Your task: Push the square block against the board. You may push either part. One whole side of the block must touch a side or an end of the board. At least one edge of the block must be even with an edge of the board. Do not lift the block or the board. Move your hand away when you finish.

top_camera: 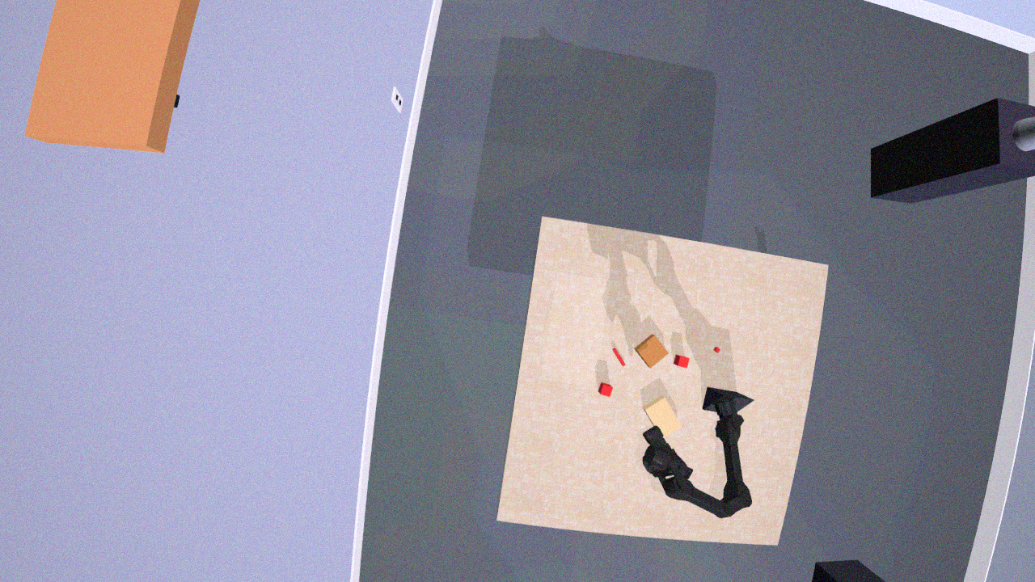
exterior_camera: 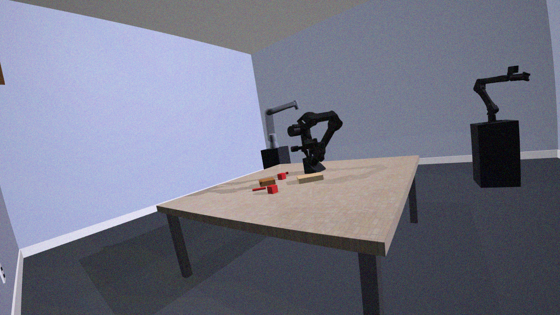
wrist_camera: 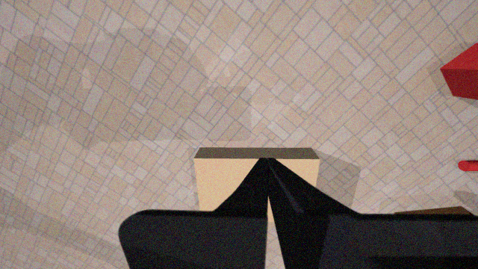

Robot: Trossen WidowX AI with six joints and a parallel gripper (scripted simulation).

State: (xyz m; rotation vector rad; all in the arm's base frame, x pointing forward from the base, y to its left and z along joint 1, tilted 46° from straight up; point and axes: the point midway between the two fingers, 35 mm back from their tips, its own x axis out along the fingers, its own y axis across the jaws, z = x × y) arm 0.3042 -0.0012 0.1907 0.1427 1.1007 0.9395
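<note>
Right now my gripper tip is 10 mm past the square block, 330 mm to the left of it and 110 mm above it. Round my gripper tip: board: 80 mm behind, 50 mm to the right, 110 mm below; then thin red stick: 130 mm ahead, 290 mm to the right, 120 mm below; then tiny red piece: 300 mm behind, 350 mm to the right, 120 mm below.
</note>
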